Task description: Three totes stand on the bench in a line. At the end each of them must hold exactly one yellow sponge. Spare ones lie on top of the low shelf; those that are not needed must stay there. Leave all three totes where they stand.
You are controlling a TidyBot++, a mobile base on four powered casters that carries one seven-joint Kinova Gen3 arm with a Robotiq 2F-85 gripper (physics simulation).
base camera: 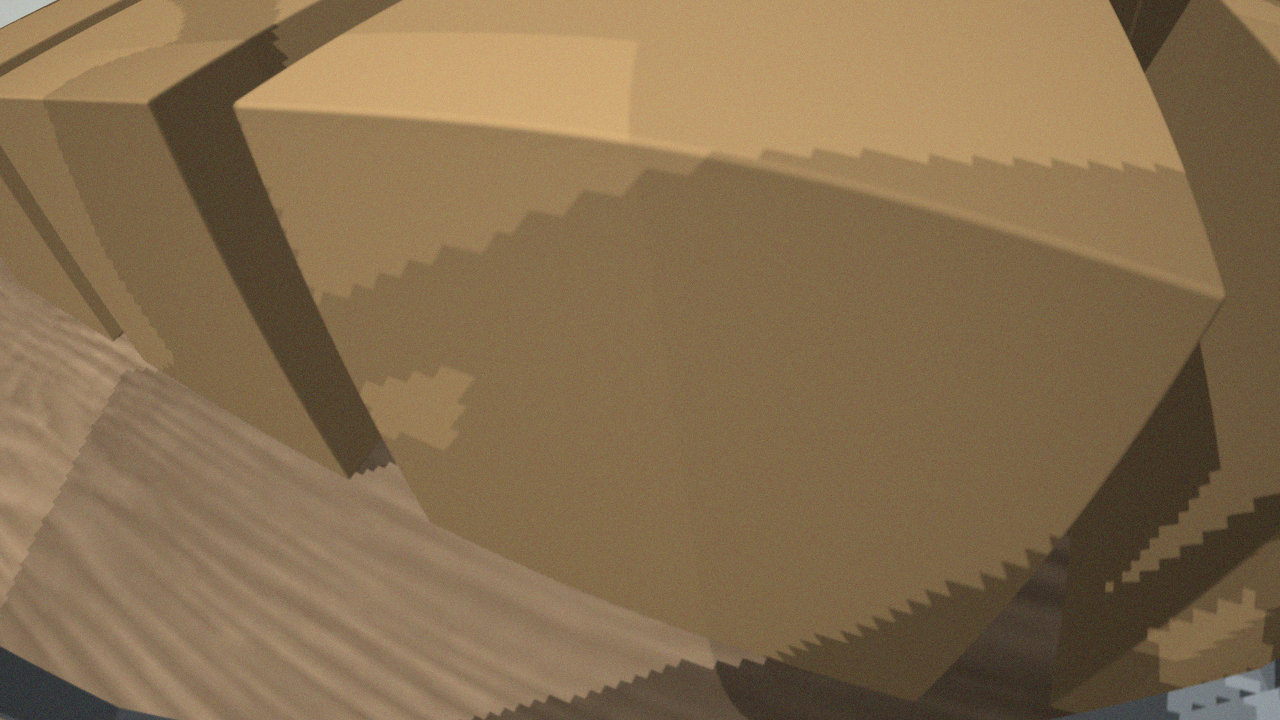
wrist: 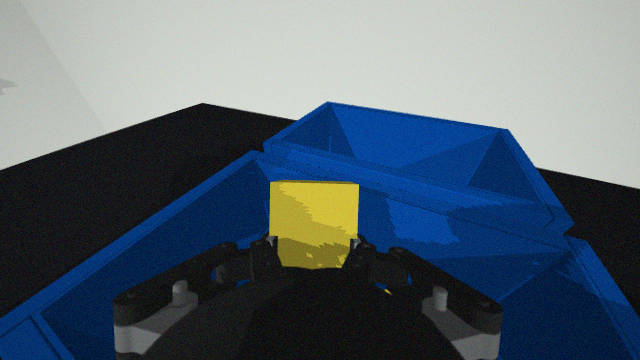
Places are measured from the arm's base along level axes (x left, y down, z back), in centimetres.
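Pixels of known places: gripper, fingertip midpoint: [wrist: 314, 238].
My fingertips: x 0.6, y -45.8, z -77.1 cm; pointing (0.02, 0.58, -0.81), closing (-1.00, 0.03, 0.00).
Ahead of a thing's pixels: the offset from my fingertips to its top centre. "spot": to the spot under its first point. Level surfaces: height alone.
My gripper [wrist: 314, 238] is shut on a yellow sponge {dx +0.0, dy -5.7, dz +0.5 cm} [wrist: 315, 207], which stands up between the fingertips. The gripper hangs over a blue tote {spot: dx +12.0, dy -2.8, dz +1.1 cm} [wrist: 150, 225], with another blue tote {dx -10.9, dy -2.8, dz -14.9 cm} [wrist: 415, 131] behind it. At the lower left edge of the wrist view part of a further blue tote {spot: dx +13.8, dy -2.8, dz +8.1 cm} [wrist: 15, 341] shows. A small sliver of yellow {spot: dx -6.7, dy +4.4, dz +2.4 cm} [wrist: 388, 291] shows low in the tote under the gripper, beside the right finger linkage; the rest is hidden. No sponge shows in the visible part of the back tote; its near floor is hidden. The low shelf does not show in the wrist view.
The totes stand on a black bench {dy +9.2 cm} [wrist: 165, 155] with a pale wall behind. In the base camera view a large tan box {spot: dx -1.9, dy +65.3, dz +53.1 cm} [base camera: 716, 376] fills the middle, with more tan boxes {spot: dx +25.9, dy +72.6, dz +40.1 cm} [base camera: 205, 313] to the left and others at right. They are on a wood floor {dy +85.4 cm} [base camera: 268, 555].
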